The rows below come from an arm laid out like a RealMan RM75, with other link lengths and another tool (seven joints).
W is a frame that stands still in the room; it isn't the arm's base.
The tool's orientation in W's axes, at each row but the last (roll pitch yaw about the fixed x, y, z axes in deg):
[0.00 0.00 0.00]
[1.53 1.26 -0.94]
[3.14 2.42 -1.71]
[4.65 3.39 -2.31]
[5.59 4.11 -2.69]
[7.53 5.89 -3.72]
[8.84 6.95 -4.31]
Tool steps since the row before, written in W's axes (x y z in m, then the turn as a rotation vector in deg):
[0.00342 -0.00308 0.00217 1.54 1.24 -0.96]
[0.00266 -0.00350 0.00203 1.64 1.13 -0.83]
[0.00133 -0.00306 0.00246 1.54 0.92 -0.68]
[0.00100 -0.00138 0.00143 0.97 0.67 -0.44]
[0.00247 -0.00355 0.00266 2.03 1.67 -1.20]
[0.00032 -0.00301 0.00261 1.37 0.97 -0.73]
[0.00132 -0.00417 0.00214 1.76 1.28 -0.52]
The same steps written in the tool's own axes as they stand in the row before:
[0.00342 -0.00308 0.00217 1.54 1.24 -0.96]
[0.00267 -0.00340 0.00218 1.64 1.14 -0.82]
[0.00132 -0.00288 0.00268 1.54 0.93 -0.67]
[0.00097 -0.00121 0.00159 0.97 0.68 -0.44]
[0.00244 -0.00314 0.00316 2.03 1.65 -1.22]
[0.00024 -0.00261 0.00302 1.37 0.97 -0.73]
[0.00136 -0.00365 0.00292 1.71 1.34 -0.53]

